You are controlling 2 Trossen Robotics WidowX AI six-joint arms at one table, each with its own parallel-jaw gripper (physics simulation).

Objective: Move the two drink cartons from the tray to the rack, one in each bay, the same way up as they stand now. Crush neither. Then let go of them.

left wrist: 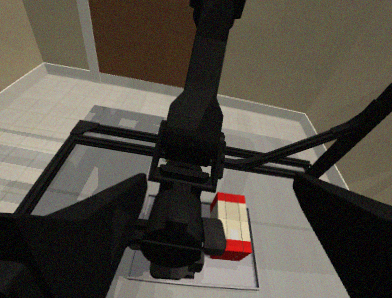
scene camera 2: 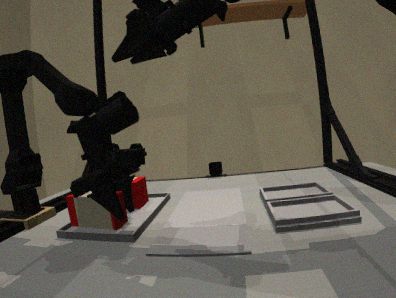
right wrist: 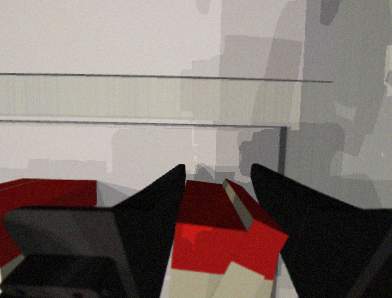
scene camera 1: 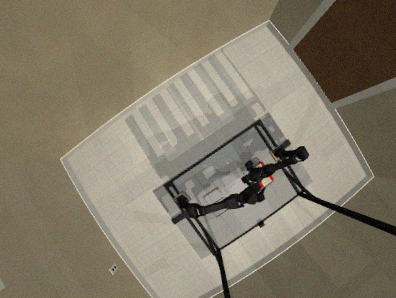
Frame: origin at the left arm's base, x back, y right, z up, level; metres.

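Where they show: left gripper, between the fingertips: [left wrist: 219, 180] [scene camera 2: 122, 61] [scene camera 1: 261, 181]; right gripper, between the fingertips: [scene camera 2: 127, 215] [right wrist: 217, 169] [scene camera 1: 248, 172]; left arm's base, origin of its link: [scene camera 1: 181, 199]; right arm's base, origin of its link: [scene camera 2: 27, 212] [scene camera 1: 277, 153].
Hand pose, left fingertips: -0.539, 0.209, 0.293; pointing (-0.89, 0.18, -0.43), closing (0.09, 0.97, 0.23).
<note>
Things, the pixels of their top centre, and the offset from my left fingertips, as dx, dy, dz. "spot": a spot on its surface instead.
- cream carton, centre of its top: [scene camera 2: 94, 194] -0.095, -0.005, -0.262
- tray, a spot on its surface: [right wrist: 283, 150] spot: -0.015, -0.075, -0.324
- grey two-bay rack, centre of its top: [scene camera 2: 301, 197] [scene camera 1: 217, 203] +0.341, +0.010, -0.317
One red and cream carton [scene camera 2: 92, 212] [right wrist: 210, 247] stands upright on the tray [scene camera 2: 95, 236] [right wrist: 283, 150]. My right gripper [scene camera 2: 127, 216] [right wrist: 217, 169] is partly closed on it, with a finger against each side; its top and faces look squeezed and creased in the right wrist view. The other carton [scene camera 1: 265, 181] [scene camera 2: 140, 192] [left wrist: 234, 227] [right wrist: 60, 195] stands beside it on the tray, outside the fingers. My left gripper [scene camera 2: 124, 61] is open and empty, high above the table. The grey two-bay rack [scene camera 2: 320, 223] stands at the right in scene camera 2; both bays are empty. The right arm hides the held carton in the left wrist view.
A pale flat sheet [scene camera 2: 207, 205] lies between tray and rack. A thin dark strip [scene camera 2: 200, 254] lies nearer the camera. A small black box [scene camera 2: 215, 168] stands at the far table edge. A dark frame post [scene camera 2: 320, 100] rises behind the rack.
</note>
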